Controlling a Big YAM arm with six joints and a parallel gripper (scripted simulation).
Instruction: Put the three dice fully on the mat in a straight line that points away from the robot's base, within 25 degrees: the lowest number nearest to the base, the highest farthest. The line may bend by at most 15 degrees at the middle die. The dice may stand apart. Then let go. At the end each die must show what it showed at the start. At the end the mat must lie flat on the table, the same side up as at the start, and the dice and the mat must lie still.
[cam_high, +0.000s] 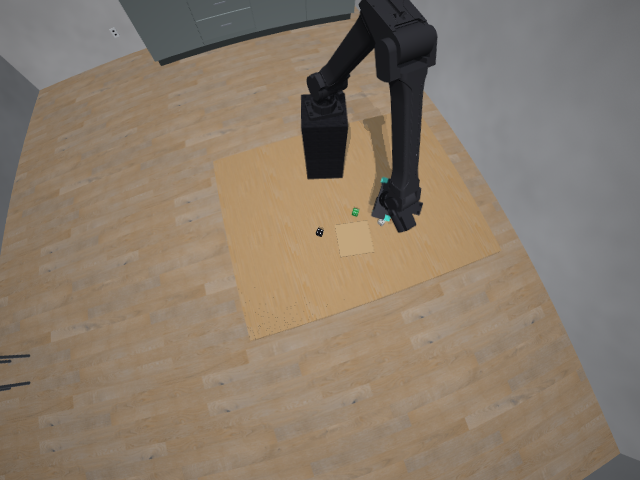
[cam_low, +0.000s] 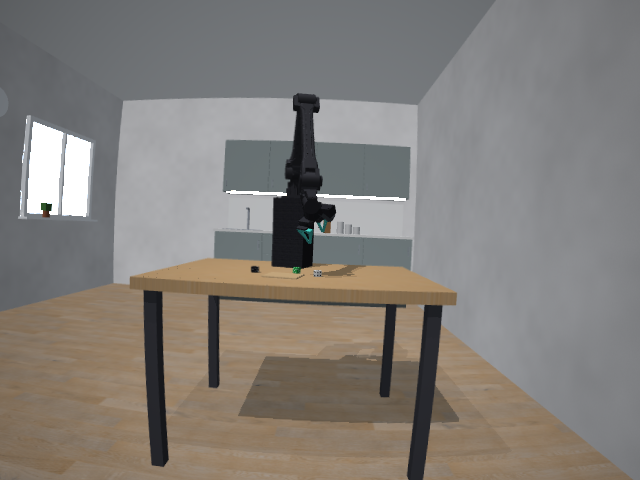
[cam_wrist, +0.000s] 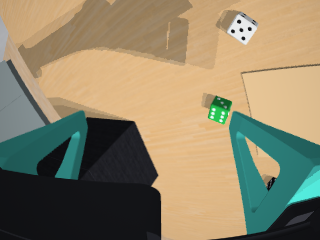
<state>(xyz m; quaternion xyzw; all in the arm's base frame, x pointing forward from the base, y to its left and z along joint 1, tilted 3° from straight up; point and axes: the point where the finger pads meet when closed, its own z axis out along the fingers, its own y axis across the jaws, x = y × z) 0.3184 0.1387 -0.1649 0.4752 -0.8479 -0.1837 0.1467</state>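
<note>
My hand is 1 cm short of the black die, 25 cm to the left of it and 15 cm above it. Round my hand: mat (7 cm ahead, 12 cm to the right, 16 cm below); then green die (4 cm behind, 8 cm to the right, 15 cm below); then white die (3 cm ahead, 1 cm to the left, 15 cm below).
</note>
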